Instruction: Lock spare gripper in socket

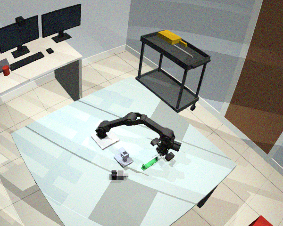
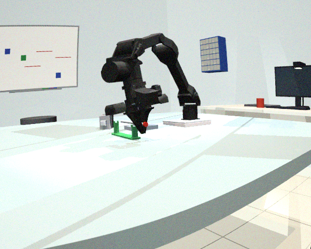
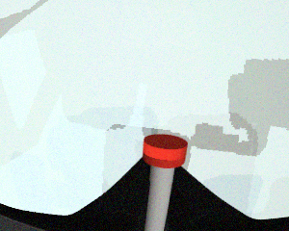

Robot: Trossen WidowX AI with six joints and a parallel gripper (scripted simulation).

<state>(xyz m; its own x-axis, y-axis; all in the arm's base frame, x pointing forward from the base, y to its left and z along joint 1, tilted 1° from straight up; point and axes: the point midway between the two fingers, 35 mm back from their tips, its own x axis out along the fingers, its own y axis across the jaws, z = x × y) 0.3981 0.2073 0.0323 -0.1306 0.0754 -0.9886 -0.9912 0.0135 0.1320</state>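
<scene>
The green cradle is 10 cm to the right of my gripper tip. Round my gripper tip: grey mount (22 cm to the right, 13 cm behind, 3 cm above); spare gripper (34 cm to the right, 4 cm behind, 1 cm above).
</scene>
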